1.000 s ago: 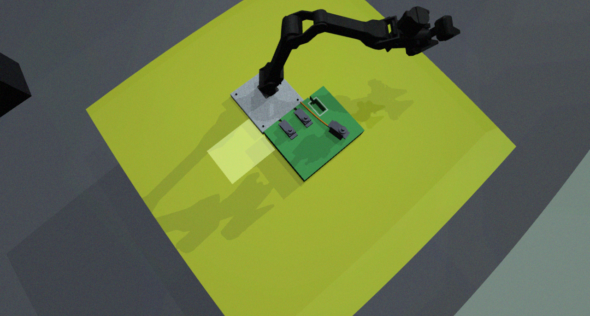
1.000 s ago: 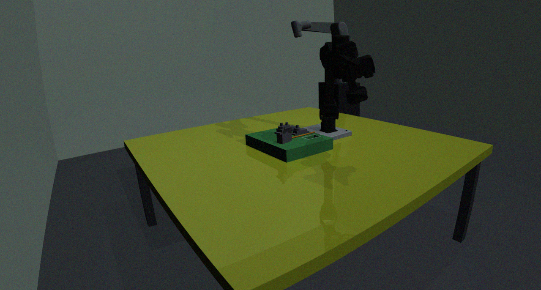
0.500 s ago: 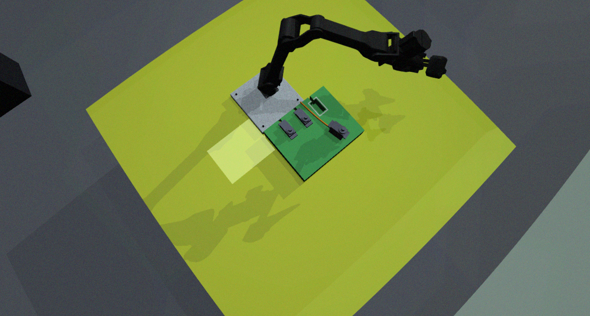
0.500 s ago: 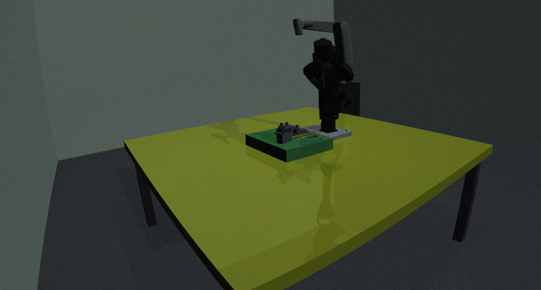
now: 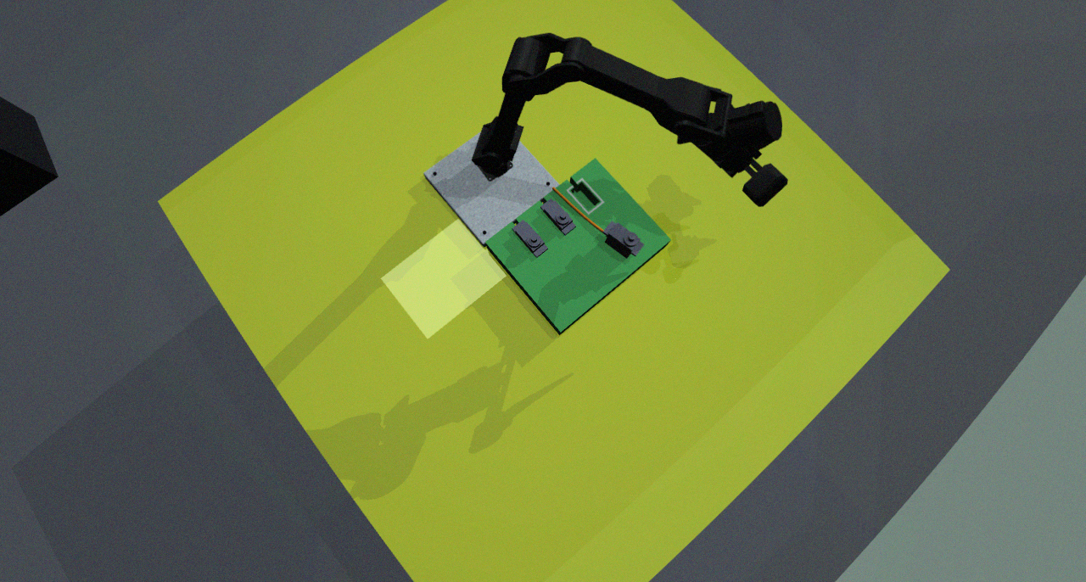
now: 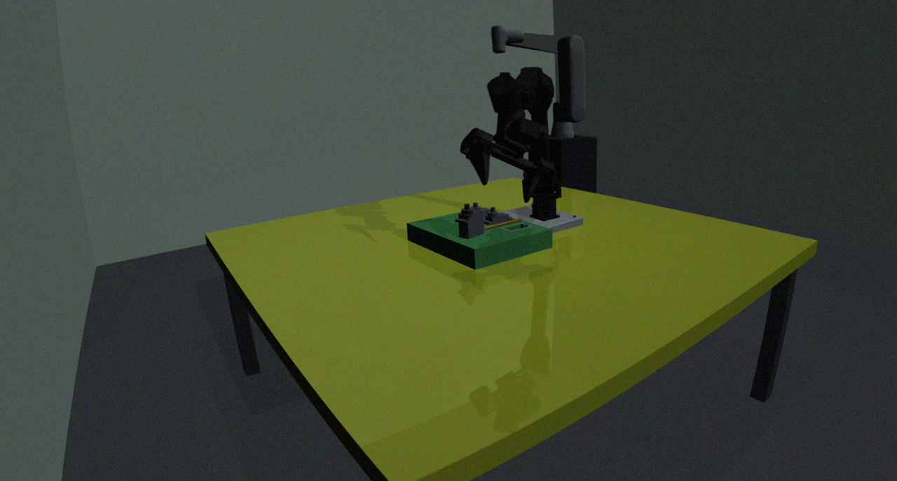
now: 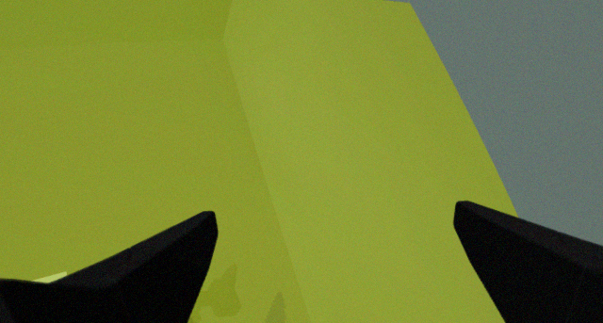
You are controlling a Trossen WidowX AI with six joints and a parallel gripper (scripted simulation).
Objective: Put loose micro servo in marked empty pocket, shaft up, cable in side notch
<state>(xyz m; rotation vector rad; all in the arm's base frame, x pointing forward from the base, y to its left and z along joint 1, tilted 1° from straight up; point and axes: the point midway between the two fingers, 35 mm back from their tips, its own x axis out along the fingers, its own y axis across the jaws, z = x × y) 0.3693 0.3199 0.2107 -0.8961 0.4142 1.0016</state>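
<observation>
The green deck is 9 cm behind my gripper tip, 30 cm to the right of it and 17 cm below it.
</observation>
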